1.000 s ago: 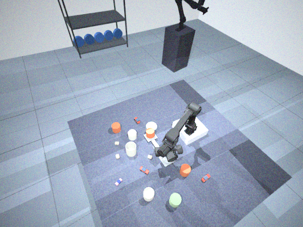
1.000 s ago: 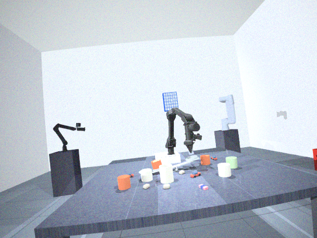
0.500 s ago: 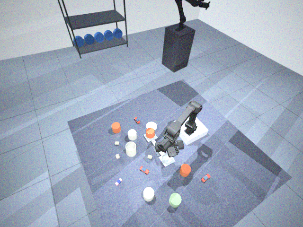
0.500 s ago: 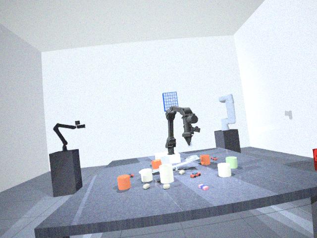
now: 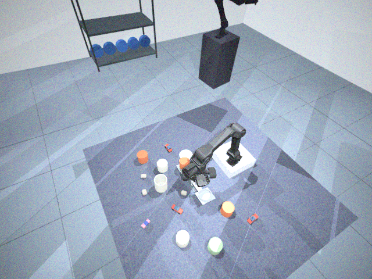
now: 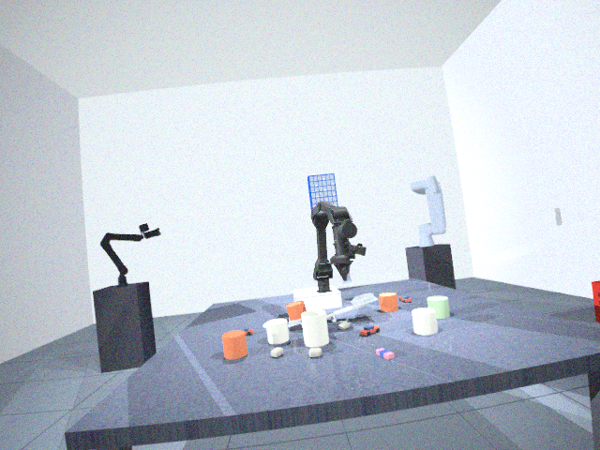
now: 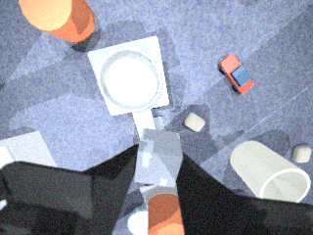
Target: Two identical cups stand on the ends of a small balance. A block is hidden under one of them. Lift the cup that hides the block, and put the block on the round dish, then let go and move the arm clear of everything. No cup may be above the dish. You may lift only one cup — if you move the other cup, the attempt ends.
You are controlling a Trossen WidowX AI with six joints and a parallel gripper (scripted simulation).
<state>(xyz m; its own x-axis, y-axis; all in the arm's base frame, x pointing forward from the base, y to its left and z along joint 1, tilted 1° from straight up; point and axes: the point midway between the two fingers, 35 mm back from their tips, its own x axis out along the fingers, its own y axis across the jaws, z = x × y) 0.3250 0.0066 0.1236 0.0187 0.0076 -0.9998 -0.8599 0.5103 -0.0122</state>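
Right now the pale round dish is 14 cm behind my gripper tip, 28 cm to the right of it and 16 cm below it. Also, from my gripper tip: small white balance 3 cm behind, 6 cm to the right, 14 cm below; white mug 15 cm ahead, 17 cm to the right, 12 cm below.
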